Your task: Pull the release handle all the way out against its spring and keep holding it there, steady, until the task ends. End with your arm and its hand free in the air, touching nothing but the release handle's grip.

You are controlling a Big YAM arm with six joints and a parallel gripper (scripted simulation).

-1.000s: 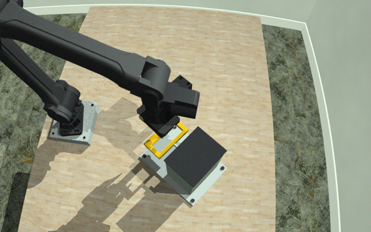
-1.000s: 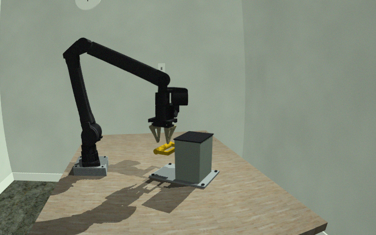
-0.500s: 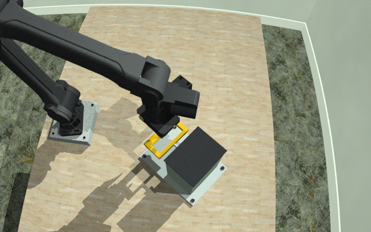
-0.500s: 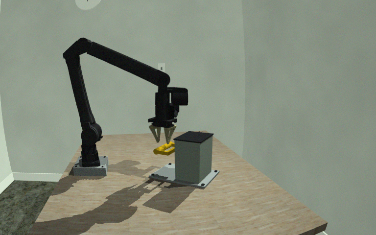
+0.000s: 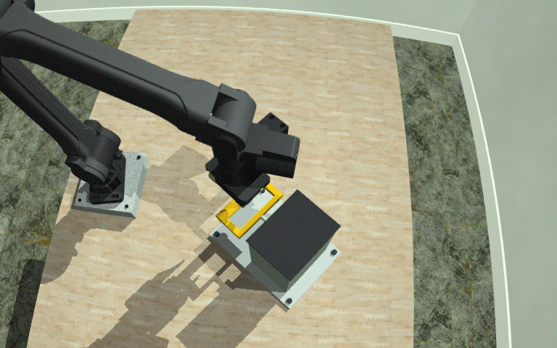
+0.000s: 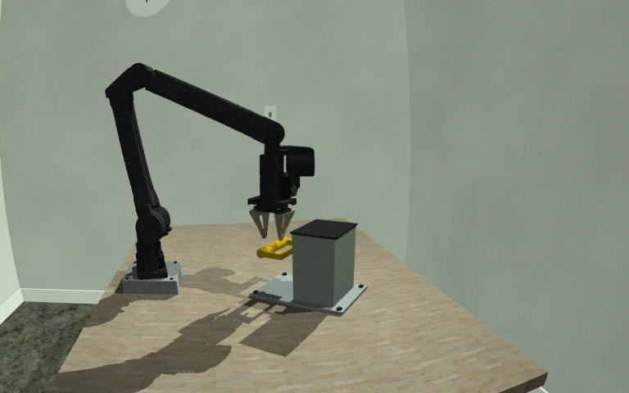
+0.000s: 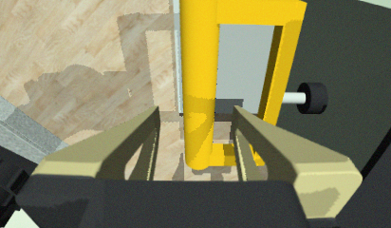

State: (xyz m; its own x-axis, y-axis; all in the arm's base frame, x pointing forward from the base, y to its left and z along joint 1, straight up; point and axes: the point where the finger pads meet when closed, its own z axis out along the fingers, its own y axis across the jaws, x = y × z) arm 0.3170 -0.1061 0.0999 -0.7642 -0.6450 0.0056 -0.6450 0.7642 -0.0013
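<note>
Now: the release handle 40 mm ahead of my hand, 40 mm to the right of it and 30 mm below it. Also, from my hand: bolted base plate 60 mm ahead, 70 mm to the right, 130 mm below.
</note>
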